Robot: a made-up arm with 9 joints.
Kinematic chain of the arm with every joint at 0, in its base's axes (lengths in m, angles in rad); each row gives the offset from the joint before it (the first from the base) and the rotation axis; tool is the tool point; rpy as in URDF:
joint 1: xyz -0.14 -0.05 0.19 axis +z
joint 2: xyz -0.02 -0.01 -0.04 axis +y
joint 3: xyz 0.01 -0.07 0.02 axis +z
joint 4: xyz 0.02 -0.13 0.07 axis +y
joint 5: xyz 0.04 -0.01 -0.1 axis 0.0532 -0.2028 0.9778
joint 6: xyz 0.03 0.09 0 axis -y
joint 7: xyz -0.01 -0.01 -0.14 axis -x
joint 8: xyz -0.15 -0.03 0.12 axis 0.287 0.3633 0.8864
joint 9: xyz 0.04 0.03 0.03 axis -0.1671 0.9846 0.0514
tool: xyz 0.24 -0.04 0.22 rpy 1.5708 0 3.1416
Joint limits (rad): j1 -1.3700..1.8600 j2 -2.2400..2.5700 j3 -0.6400..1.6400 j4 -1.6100..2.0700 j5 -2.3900..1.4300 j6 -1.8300..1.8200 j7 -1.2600..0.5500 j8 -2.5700..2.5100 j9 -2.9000..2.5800
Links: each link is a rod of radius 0.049 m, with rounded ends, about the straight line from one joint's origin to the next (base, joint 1, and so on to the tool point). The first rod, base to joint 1, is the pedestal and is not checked.
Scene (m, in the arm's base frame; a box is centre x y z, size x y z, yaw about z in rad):
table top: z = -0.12
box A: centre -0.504 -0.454 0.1 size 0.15 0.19 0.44 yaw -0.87
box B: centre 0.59 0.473 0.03 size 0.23 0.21 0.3 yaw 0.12
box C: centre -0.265 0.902 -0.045 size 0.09 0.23 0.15 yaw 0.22
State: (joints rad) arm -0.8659 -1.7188 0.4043 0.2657 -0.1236 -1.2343 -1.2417 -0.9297 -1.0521
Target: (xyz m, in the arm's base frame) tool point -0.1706 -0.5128 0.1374
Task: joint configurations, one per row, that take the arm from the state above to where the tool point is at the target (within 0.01 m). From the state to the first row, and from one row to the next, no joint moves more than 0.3 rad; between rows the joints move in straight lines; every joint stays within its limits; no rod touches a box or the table.
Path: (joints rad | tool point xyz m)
1: -0.6746 -1.4923 0.6630 0.1341 0.1650 -1.0785 -1.0632 -0.6762 -0.9424 | -0.5481 -0.2024 0.5463
2: -0.4833 -1.2658 0.9216 0.0025 0.4535 -0.9227 -0.8847 -0.4227 -0.8328 | -0.2979 -0.1753 0.6579
3: -0.2920 -1.0393 1.1803 -0.1290 0.7421 -0.7668 -0.7062 -0.1692 -0.7231 | -0.1466 -0.0113 0.6186
4: -0.1007 -0.8129 1.4389 -0.2606 1.0307 -0.6110 -0.5276 0.0844 -0.6134 | -0.2035 0.0854 0.4995
5: -0.0895 -0.7891 1.1936 -0.4306 0.9049 -0.5162 -0.6861 0.3672 -0.4435 | -0.1457 0.0492 0.5145
6: -0.0784 -0.7653 0.9484 -0.6007 0.7792 -0.4214 -0.8446 0.6500 -0.2735 | -0.1362 -0.0161 0.5220
7: -0.0673 -0.7415 0.7031 -0.7707 0.6535 -0.3266 -1.0031 0.9328 -0.1035 | -0.1737 -0.1067 0.5123
8: -0.0739 -0.9170 0.7042 -0.7529 0.4667 -0.3329 -1.0459 0.6510 -0.2977 | -0.1264 -0.1795 0.6012
9: -0.0804 -1.0925 0.7053 -0.7351 0.2798 -0.3392 -1.0887 0.3691 -0.4919 | -0.1054 -0.3086 0.6288
10: -0.0870 -1.2680 0.7064 -0.7173 0.0930 -0.3455 -1.1316 0.0872 -0.6860 | -0.1103 -0.4458 0.5765
11: -0.0936 -1.4435 0.7075 -0.6995 -0.0939 -0.3518 -1.1744 -0.1946 -0.8802 | -0.1291 -0.5424 0.4532
12: -0.1002 -1.6190 0.7086 -0.6816 -0.2807 -0.3581 -1.2172 -0.4765 -1.0744 | -0.1502 -0.5664 0.2922
13: -0.1067 -1.7944 0.7097 -0.6638 -0.4675 -0.3644 -1.2600 -0.7584 -1.2686 | -0.1706 -0.5128 0.1374

